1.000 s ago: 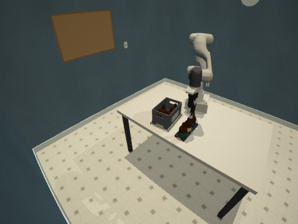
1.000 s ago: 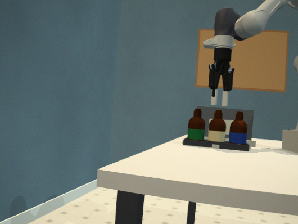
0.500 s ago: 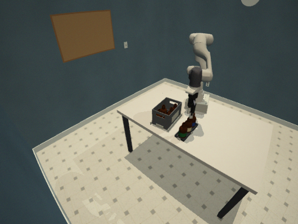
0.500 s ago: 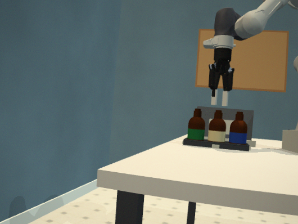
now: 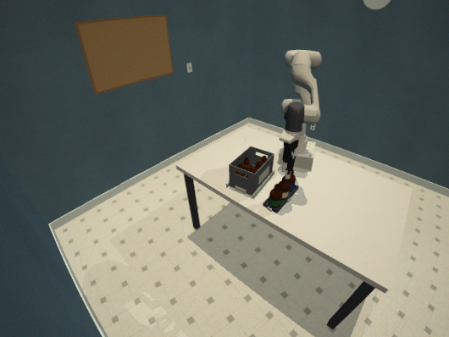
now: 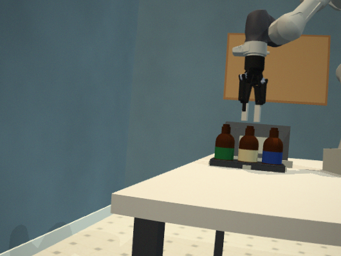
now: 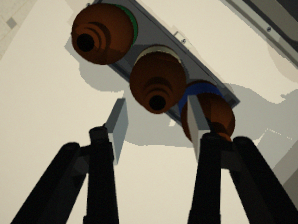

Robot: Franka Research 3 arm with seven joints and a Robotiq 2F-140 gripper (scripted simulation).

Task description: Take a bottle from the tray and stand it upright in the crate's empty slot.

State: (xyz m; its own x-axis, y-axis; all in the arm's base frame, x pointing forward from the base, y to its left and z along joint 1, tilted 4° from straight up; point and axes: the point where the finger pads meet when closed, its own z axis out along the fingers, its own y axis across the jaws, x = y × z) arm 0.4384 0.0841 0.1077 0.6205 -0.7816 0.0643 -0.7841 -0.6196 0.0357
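Right now the green-labelled bottle is 90 mm ahead of my hand, 10 mm to the right of it and 120 mm below it. The rest, counted from my hand: grey crate 50 mm behind, 250 mm to the right, 120 mm below; dark tray 200 mm below; blue-labelled bottle 90 mm behind, 10 mm to the left, 120 mm below.
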